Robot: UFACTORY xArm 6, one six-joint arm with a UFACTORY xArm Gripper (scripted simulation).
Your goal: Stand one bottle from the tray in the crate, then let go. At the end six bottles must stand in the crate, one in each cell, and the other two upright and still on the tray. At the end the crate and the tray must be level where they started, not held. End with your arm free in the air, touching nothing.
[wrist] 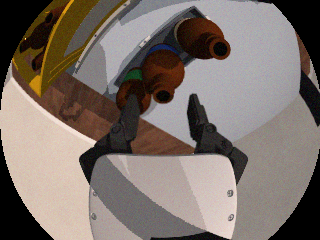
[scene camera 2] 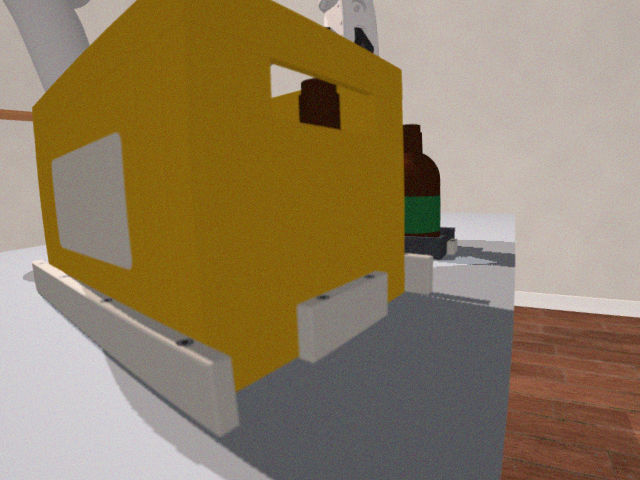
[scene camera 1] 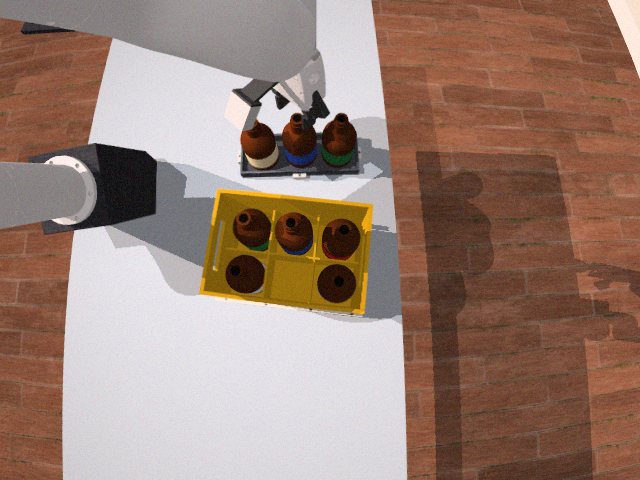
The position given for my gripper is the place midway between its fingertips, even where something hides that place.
Observation:
I see my gripper (scene camera 1: 296,114), a green-labelled bottle (scene camera 2: 421,175), a cream-labelled bottle (scene camera 1: 259,144), a crate (scene camera 2: 165,183), a dark tray (scene camera 1: 283,168) and a green-labelled bottle (scene camera 1: 253,233).
The cream-labelled bottle is seen too in the wrist view (wrist: 199,37). The crate also shows in scene camera 1 (scene camera 1: 287,277). The dark tray is seen too in the wrist view (wrist: 166,36) and in scene camera 2 (scene camera 2: 435,246). Scene camera 2 misses the cream-labelled bottle, which is hidden by the crate.

